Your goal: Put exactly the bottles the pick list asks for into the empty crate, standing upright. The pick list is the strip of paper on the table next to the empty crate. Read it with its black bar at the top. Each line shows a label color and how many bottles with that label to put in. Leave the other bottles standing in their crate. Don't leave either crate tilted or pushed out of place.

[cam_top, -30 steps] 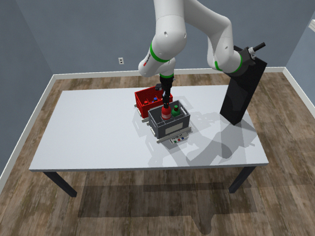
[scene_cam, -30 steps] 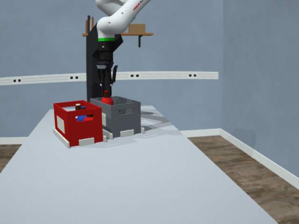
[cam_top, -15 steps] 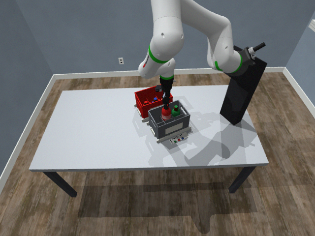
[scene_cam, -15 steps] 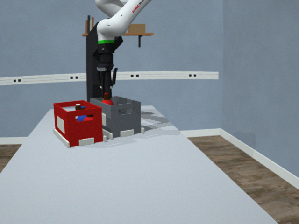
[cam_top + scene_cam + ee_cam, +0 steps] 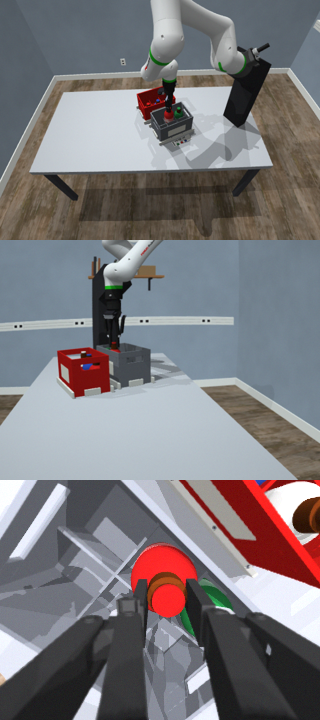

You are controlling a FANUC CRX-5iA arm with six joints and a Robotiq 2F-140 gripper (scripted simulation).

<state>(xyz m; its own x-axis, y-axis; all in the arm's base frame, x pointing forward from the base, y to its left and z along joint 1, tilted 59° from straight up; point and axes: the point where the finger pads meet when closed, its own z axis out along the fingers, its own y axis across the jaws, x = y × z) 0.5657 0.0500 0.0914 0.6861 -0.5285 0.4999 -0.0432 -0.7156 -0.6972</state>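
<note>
Now: the red bottle 8 cm below my hand. Also, from my hand: grey crate: 13 cm below, 3 cm to the left, 3 cm behind; blue-label bottle: 13 cm below, 12 cm ahead, 10 cm to the right; green-label bottle: 13 cm below, 6 cm to the right, 6 cm behind.
</note>
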